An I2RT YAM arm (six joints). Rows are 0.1 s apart.
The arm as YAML. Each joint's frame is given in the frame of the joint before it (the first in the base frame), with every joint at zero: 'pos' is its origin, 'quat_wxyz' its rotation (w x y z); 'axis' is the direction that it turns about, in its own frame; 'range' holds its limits. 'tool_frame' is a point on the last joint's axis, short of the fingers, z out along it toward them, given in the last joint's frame.
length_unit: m
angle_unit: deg
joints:
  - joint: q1
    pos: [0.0, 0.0, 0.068]
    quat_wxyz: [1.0, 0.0, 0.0, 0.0]
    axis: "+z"
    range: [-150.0, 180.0]
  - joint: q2
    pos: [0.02, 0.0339, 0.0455]
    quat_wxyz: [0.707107, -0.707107, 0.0, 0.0]
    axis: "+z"
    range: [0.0, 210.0]
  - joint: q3
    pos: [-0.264, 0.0, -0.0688]
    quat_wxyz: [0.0, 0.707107, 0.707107, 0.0]
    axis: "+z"
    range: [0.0, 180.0]
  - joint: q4
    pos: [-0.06, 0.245, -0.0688]
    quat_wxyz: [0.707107, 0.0, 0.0, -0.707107]
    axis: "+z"
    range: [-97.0, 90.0]
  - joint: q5
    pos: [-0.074, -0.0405, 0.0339]
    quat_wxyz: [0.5, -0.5, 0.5, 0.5]
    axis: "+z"
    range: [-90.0, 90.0]
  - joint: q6
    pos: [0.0, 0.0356, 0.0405]
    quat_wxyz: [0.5, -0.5, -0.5, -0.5]
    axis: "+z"
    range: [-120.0, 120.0]
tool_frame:
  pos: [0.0, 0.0, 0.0]
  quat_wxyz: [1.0, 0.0, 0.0, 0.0]
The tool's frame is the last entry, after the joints.
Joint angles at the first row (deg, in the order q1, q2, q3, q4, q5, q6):
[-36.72 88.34 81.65 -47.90 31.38 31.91]
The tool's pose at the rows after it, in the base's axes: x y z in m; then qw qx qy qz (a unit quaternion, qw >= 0):
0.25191, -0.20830, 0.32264, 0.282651, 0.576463, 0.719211, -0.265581
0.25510, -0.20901, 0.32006, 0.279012, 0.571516, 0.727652, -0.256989
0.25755, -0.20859, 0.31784, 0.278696, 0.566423, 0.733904, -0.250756
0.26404, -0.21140, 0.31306, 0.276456, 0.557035, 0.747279, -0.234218
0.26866, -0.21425, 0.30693, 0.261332, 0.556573, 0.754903, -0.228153
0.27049, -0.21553, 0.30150, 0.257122, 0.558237, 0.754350, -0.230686
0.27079, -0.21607, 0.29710, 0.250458, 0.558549, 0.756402, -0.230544
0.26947, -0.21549, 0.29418, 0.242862, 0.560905, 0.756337, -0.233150
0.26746, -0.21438, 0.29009, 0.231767, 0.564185, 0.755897, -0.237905
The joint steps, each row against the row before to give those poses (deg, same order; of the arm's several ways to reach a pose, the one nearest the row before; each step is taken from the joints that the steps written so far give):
[0.32 0.58 0.39 0.40 -0.70 -0.96]
[0.12 0.72 0.31 -0.12 -1.20 -0.45]
[0.23 0.31 -0.12 0.35 -0.84 -0.44]
[0.04 1.44 0.58 0.53 -2.36 -1.00]
[0.00 1.75 0.92 -1.16 -0.73 0.12]
[0.04 0.61 -0.49 0.56 0.39 0.26]
[-0.04 0.36 -0.42 -0.03 -0.02 0.05]
[-0.02 0.02 -0.46 -0.48 0.40 0.34]
[0.02 0.00 -0.68 -0.73 0.70 0.53]

